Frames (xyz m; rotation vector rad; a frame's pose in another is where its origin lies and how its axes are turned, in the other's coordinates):
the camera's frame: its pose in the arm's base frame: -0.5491 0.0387 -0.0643 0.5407 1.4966 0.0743
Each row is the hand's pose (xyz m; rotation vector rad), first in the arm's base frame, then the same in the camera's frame.
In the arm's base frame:
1: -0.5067 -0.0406 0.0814 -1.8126 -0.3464 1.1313
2: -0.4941 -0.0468 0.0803 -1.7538 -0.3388 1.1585
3: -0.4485 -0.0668 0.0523 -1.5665 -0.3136 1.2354
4: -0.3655 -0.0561 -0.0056 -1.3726 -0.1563 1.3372
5: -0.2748 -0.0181 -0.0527 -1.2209 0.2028 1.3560
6: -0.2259 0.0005 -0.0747 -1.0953 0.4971 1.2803
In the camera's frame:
1: -0.1600 -0.0020 0.0610 -2.8465 -0.8350 -0.4675
2: -0.1601 -0.0043 0.0748 -2.8174 -0.8447 -0.3978
3: -0.1373 -0.0200 0.1249 -2.7150 -0.8709 -0.1870
4: -0.0720 -0.0096 0.2022 -2.5648 -0.7506 0.0073
5: -0.0057 0.0311 0.2786 -2.3238 -0.4778 0.0355
6: 0.0262 0.0527 0.3203 -2.0844 -0.3015 -0.0103

